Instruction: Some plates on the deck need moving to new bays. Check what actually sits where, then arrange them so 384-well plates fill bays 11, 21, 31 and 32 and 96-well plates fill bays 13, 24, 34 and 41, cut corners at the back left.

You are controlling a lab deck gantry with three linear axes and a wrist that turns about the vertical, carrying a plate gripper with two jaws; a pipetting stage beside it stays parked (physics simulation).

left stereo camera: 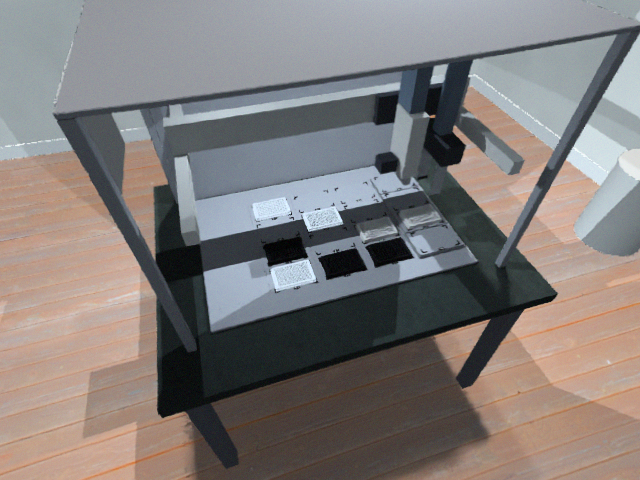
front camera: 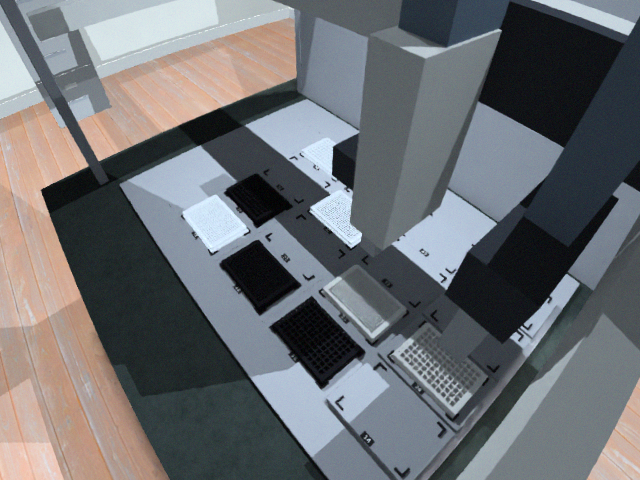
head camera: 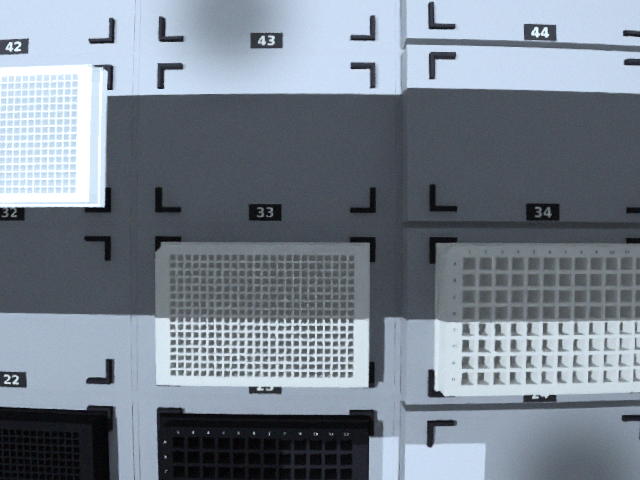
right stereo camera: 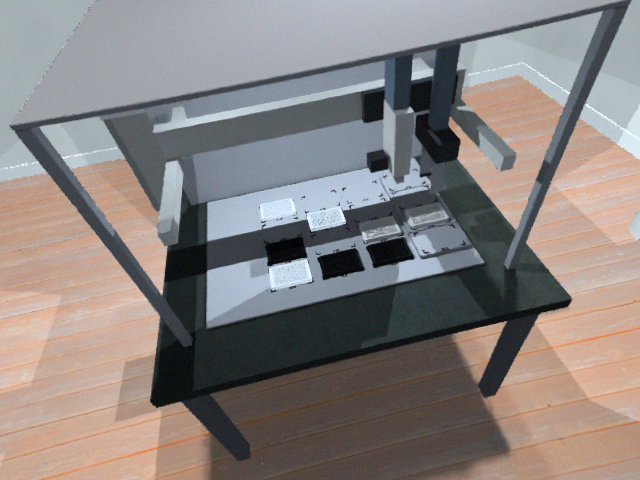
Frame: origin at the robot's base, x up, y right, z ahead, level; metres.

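Seen in the pictures: gripper, fingertip midpoint: [left stereo camera: 427, 185] [front camera: 471, 328] [right stereo camera: 430, 183]; robot's base, origin of the base link: [left stereo camera: 276, 292] [front camera: 183, 216] [right stereo camera: 272, 291].
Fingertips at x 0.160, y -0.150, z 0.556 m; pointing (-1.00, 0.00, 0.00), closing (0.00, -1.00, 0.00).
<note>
Offsets run from my fingertips to a thing's middle.
My gripper [front camera: 478, 341] [left stereo camera: 431, 183] [right stereo camera: 431, 181] is open, raised above the back right of the deck. A pale 96-well plate @(dx -0.139, dy +0.000, dz +0.000 m) [front camera: 429, 374] [head camera: 547, 320] sits in bay 24, apart from the jaws. A pale 384-well plate @(dx -0.153, dy +0.000, dz -0.164 m) [front camera: 364, 302] [head camera: 262, 315] is in bay 23, cut corner back left. White 384-well plates lie in bay 32 (plate @(dx -0.153, dy -0.107, dz -0.328 m) [front camera: 333, 214] [head camera: 41, 134]) and bay 11 (plate @(dx -0.153, dy +0.107, dz -0.492 m) [front camera: 215, 222]). A black 96-well plate @(dx -0.153, dy +0.107, dz -0.164 m) [front camera: 316, 341] is in bay 13, a black 384-well plate @(dx -0.153, dy +0.107, dz -0.328 m) [front camera: 260, 276] in bay 12, a black 96-well plate @(dx -0.153, dy +0.000, dz -0.492 m) [front camera: 256, 198] in bay 21. A white plate @(dx -0.153, dy -0.214, dz -0.492 m) [front camera: 320, 152] [left stereo camera: 271, 208] sits in bay 41.
The pipetting stage [front camera: 398, 144] [left stereo camera: 408, 144] stands beside the gripper, hiding part of the back bays in the front view. Bays 33, 34 and 14 hold no plate. Thin posts [left stereo camera: 139, 242] [right stereo camera: 563, 139] stand at the table's front corners.
</note>
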